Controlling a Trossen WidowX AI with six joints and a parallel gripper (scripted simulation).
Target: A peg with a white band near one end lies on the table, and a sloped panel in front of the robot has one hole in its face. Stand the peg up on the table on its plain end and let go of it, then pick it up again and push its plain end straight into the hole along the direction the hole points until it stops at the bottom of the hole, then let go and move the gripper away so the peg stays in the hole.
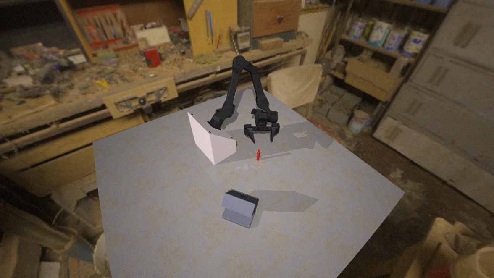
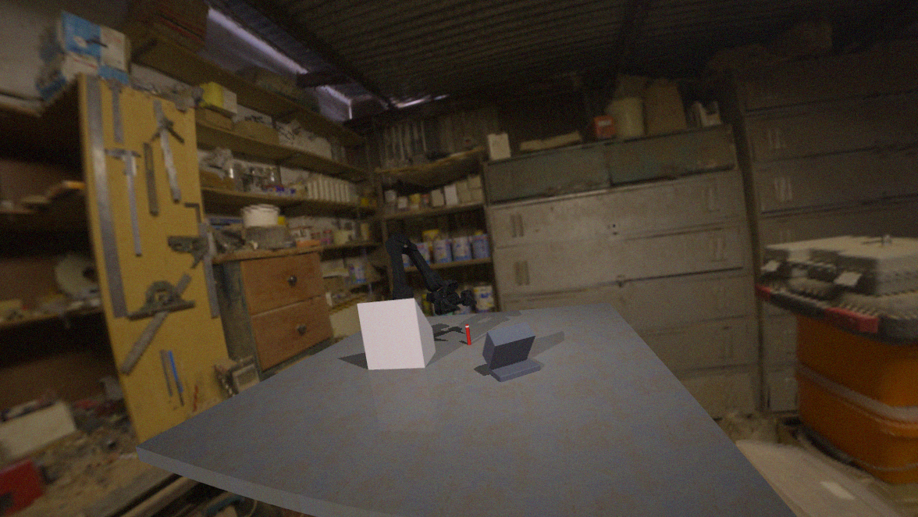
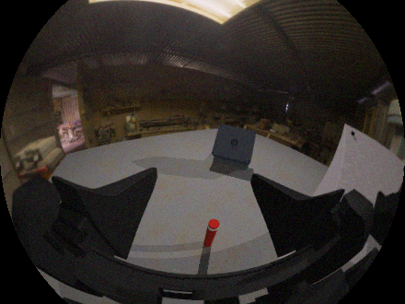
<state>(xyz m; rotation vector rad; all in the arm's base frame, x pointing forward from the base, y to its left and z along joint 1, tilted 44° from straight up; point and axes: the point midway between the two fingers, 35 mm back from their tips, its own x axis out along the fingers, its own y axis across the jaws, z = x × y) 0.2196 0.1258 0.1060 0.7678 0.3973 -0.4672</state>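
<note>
Now: the red peg 1 cm behind my gripper tip, 1 cm to the right of it and 10 cm below it. From my gripper tip the other things lie so: grey sloped panel: 17 cm ahead, 25 cm to the right, 8 cm below.
</note>
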